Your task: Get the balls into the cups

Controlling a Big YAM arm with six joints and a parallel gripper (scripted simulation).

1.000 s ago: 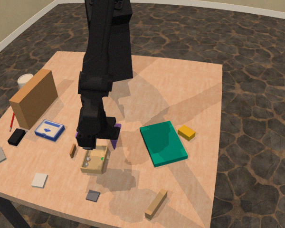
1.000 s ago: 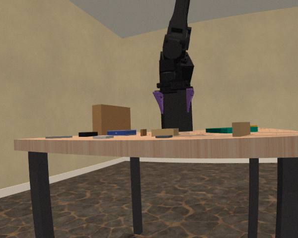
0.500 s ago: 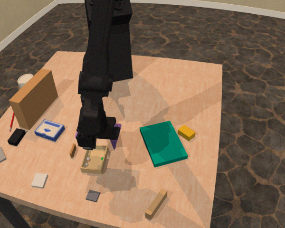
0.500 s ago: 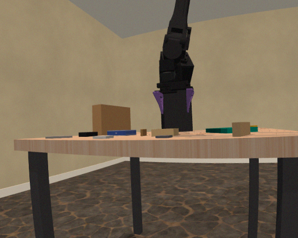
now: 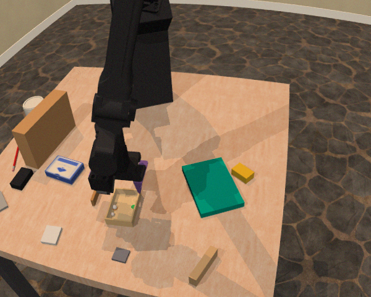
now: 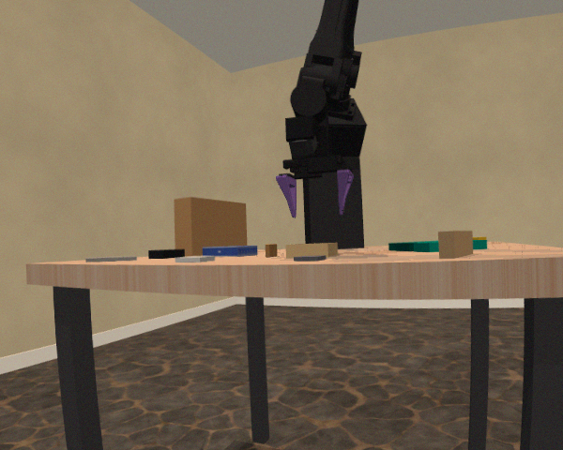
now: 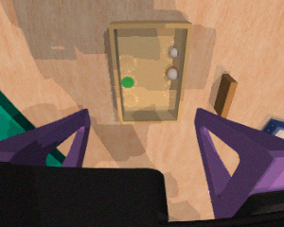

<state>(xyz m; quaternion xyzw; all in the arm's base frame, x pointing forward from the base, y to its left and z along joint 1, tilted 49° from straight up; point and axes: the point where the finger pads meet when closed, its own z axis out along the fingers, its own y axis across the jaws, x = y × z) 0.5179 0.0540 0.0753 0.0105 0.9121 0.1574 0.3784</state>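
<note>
The wooden puzzle lies 70 mm below my hand, 10 mm to the right of it and 10 mm ahead of it. The rest, counted from my hand: grey tile: 140 mm ahead, 70 mm below, 40 mm to the left; green book: 190 mm to the left, 120 mm behind, 70 mm below; white tile: 160 mm to the right, 140 mm ahead, 70 mm below.
</note>
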